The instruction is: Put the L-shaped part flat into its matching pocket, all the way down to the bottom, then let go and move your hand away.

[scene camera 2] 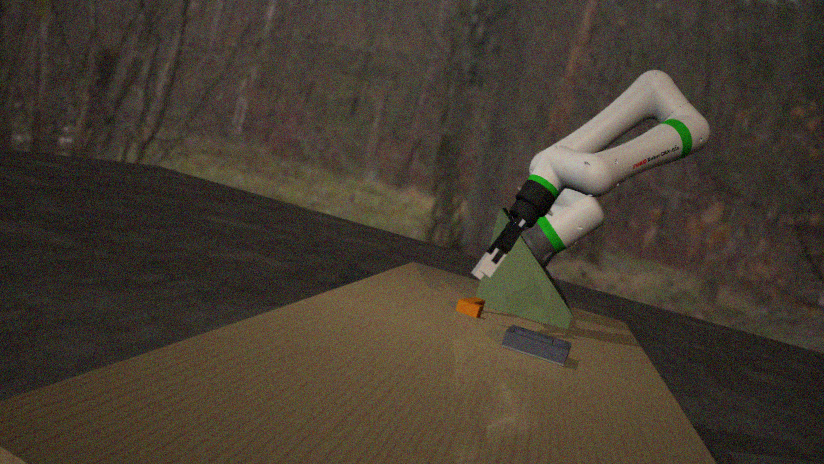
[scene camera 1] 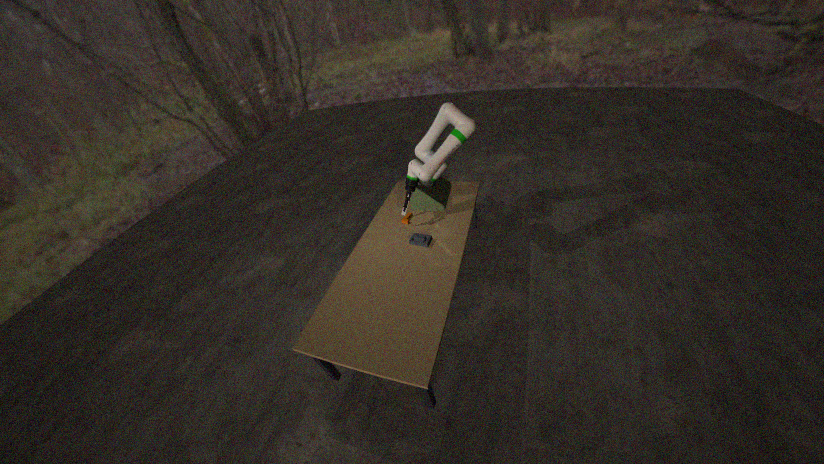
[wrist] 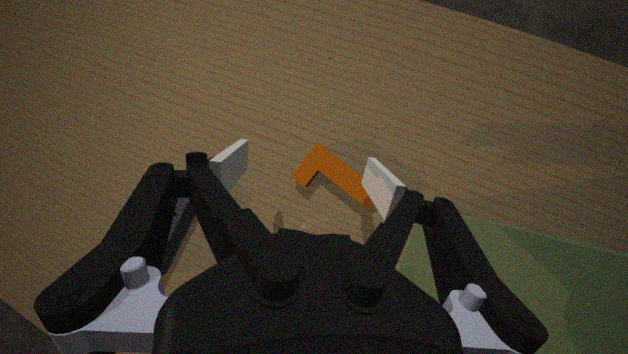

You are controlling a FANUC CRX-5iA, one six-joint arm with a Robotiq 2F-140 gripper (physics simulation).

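Seen in the pictures: gripper, fingertip midpoint: (scene camera 2: 479,275) (scene camera 1: 404,211) (wrist: 307,162); arm's base, link origin: (scene camera 2: 530,247).
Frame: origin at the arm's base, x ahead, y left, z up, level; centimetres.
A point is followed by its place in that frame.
The orange L-shaped part (scene camera 1: 406,219) {y -9.1, x 33.8, z -14.9 cm} (scene camera 2: 469,307) {y -10.1, x 35.0, z -16.3 cm} (wrist: 340,172) {y -10.6, x 29.6, z -15.3 cm} lies on the table, apart from the dark grey block (scene camera 1: 420,239) {y 8.0, x 53.8, z -16.1 cm} (scene camera 2: 536,345) {y 7.8, x 58.5, z -15.7 cm}. The block has recesses in its top; their shapes are too small to make out. My gripper (scene camera 1: 404,212) {y -9.9, x 32.9, z -8.1 cm} (scene camera 2: 480,273) {y -9.9, x 32.9, z -8.1 cm} (wrist: 307,162) {y -9.9, x 32.9, z -8.1 cm} is open, with nothing between its pads, and hangs above the table over the part. In the wrist view the L's corner and short arm show between the pads, and the right pad hides the end of its long arm. A grey sliver behind the left finger may be the block.
A green wedge-shaped body (scene camera 1: 427,200) {y 4.1, x 16.4, z -8.5 cm} (scene camera 2: 518,288) {y 0.1, x 16.6, z -10.8 cm} (wrist: 590,285) {y -8.9, x 16.9, z 2.3 cm} stands by the arm's base, close to the part. The wooden table (scene camera 1: 374,305) {y -4.0, x 111.4, z -18.3 cm} (scene camera 2: 288,374) {y -24.5, x 110.1, z -18.3 cm} (wrist: 150,75) {y -14.8, x 67.6, z -18.3 cm} has its edge at the top right of the wrist view.
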